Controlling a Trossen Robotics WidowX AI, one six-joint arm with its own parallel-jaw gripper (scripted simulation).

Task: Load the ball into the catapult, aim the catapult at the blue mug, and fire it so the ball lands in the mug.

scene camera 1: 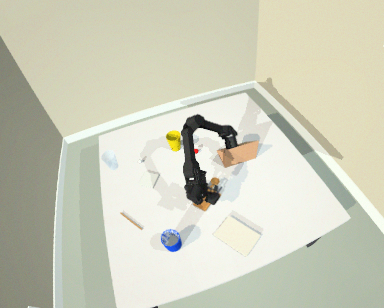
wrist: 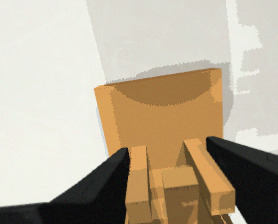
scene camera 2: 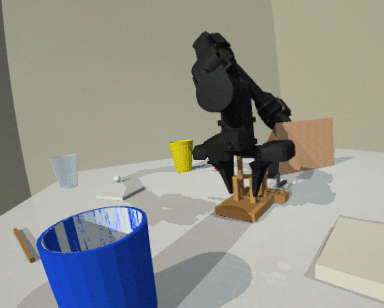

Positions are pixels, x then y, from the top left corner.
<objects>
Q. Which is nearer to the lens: the wooden catapult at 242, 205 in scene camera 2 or the clear glass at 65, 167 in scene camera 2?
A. The wooden catapult.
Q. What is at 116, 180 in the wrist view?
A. My gripper.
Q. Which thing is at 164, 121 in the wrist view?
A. A wooden catapult.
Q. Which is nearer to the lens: the blue mug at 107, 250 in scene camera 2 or the clear glass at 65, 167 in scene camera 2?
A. The blue mug.
</objects>
